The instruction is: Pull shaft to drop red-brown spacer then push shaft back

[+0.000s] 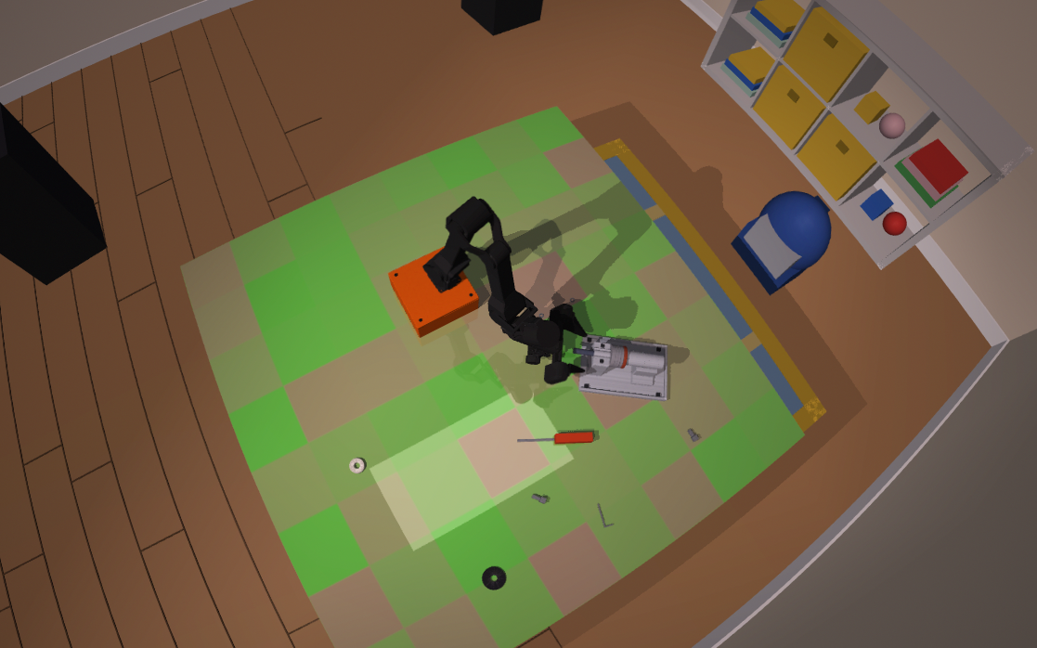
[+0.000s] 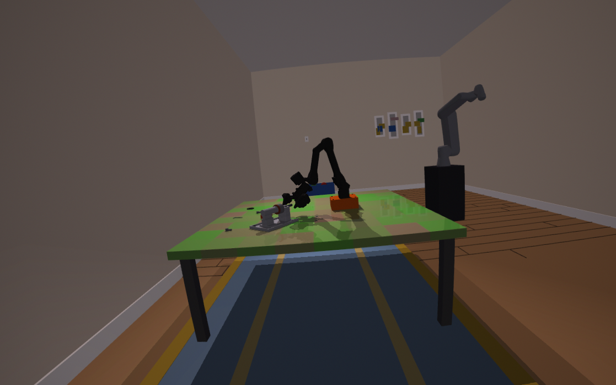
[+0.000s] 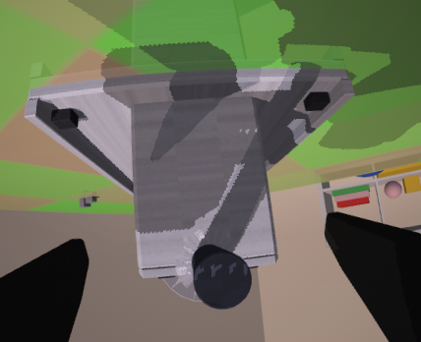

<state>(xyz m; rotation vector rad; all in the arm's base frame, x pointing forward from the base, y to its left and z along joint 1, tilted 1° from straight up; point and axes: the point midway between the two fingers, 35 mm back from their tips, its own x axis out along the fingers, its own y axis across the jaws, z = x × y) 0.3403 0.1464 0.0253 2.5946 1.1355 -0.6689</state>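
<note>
The dark shaft is 40 mm to the left of my gripper tip, 40 mm ahead of it and 10 mm above it. The rest, counted from my gripper tip: red-brown spacer: 70 mm to the left, 60 mm ahead, 10 mm above.
</note>
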